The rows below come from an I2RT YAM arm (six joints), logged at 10 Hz.
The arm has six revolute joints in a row. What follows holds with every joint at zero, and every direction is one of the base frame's.
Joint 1 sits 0.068 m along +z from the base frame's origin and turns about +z.
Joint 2 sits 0.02 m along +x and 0.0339 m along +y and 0.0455 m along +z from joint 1 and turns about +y.
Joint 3 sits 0.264 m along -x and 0.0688 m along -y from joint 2 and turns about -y.
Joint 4 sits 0.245 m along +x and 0.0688 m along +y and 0.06 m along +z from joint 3 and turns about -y.
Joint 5 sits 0.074 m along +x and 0.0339 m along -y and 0.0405 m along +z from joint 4 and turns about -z.
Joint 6 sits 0.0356 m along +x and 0.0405 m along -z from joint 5 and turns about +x.
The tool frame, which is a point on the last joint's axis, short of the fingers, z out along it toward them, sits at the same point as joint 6; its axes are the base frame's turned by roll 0, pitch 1.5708 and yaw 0 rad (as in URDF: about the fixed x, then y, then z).
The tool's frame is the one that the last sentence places.
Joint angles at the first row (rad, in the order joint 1, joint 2, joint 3, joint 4, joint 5, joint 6):
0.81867 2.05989 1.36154 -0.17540 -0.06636 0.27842
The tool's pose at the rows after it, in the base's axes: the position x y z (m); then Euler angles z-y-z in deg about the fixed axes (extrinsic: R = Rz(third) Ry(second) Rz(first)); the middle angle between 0 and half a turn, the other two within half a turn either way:
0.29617, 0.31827, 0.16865, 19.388, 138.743, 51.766
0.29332, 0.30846, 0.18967, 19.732, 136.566, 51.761
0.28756, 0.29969, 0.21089, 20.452, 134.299, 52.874
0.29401, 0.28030, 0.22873, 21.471, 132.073, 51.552
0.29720, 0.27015, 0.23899, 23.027, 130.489, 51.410
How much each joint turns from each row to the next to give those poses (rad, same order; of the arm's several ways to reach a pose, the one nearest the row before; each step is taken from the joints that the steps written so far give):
-0.00200 -0.05194 -0.00806 -0.02272 0.00915 -0.00537
-0.01177 -0.06878 -0.02106 -0.01028 -0.01045 -0.00030
-0.00646 -0.07050 -0.01928 -0.01311 -0.02125 -0.00290
-0.04649 -0.05935 -0.01513 -0.00695 -0.02062 0.00545
-0.02566 -0.03130 -0.00560 0.00015 -0.02024 0.01495

